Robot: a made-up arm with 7 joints. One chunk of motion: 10 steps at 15 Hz.
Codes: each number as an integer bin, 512 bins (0 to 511) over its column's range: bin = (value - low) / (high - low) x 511, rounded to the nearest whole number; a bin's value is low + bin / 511 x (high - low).
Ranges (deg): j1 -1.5..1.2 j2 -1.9..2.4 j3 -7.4..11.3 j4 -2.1..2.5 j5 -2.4..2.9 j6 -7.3..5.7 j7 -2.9..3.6
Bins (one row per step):
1: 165 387 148 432 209 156 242
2: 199 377 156 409 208 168 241
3: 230 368 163 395 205 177 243
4: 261 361 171 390 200 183 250
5: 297 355 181 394 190 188 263
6: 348 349 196 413 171 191 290
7: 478 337 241 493 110 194 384
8: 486 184 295 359 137 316 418
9: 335 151 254 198 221 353 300
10: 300 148 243 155 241 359 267
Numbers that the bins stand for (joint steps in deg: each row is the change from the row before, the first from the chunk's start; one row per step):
1: -0.628 1.357 -1.984 1.789 -0.232 -3.331 0.178
2: -0.449 1.272 -1.691 1.582 -0.243 -3.026 0.166
3: -0.285 1.197 -1.435 1.456 -0.274 -2.797 0.191
4: -0.121 1.138 -1.142 1.411 -0.326 -2.644 0.280
5: 0.069 1.087 -0.776 1.447 -0.429 -2.517 0.445
6: 0.339 1.037 -0.227 1.618 -0.626 -2.441 0.789
7: 1.026 0.936 1.419 2.338 -1.259 -2.365 1.985
8: 1.068 -0.352 3.395 1.132 -0.979 0.739 2.417
9: 0.270 -0.629 1.895 -0.318 -0.108 1.680 0.916
10: 0.085 -0.655 1.493 -0.705 0.100 1.833 0.496

